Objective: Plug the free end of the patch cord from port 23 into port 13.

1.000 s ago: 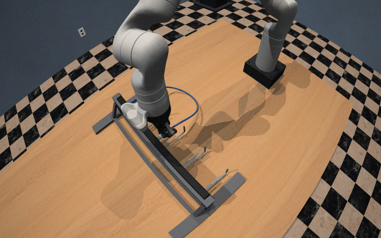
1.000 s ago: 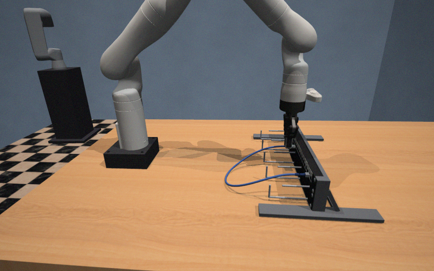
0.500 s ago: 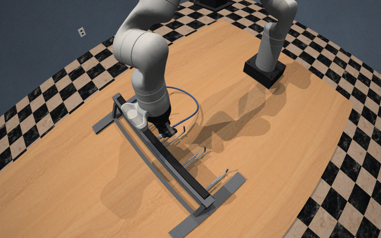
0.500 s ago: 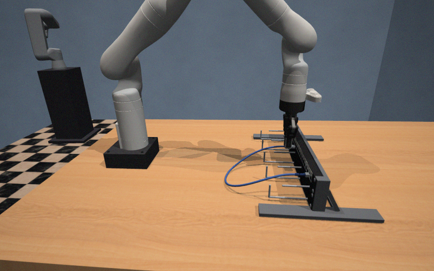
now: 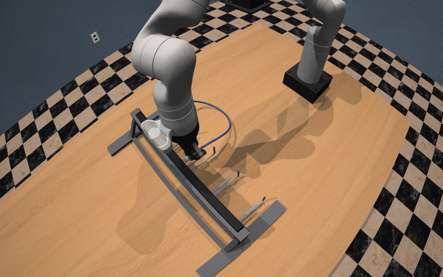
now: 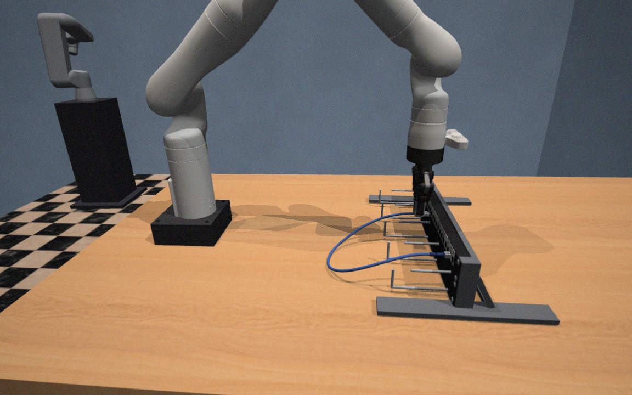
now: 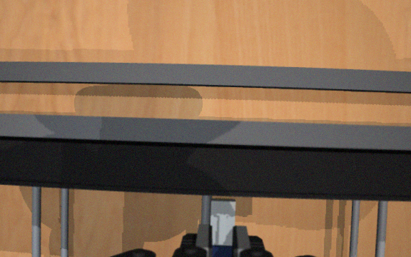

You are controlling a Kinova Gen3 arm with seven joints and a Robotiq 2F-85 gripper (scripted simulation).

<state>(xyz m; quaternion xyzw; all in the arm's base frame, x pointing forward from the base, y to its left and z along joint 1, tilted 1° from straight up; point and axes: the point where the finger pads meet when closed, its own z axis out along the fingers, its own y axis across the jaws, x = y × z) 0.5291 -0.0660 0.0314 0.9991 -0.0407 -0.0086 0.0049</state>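
The plug lies 1 cm below my hand and 1 cm ahead of it.
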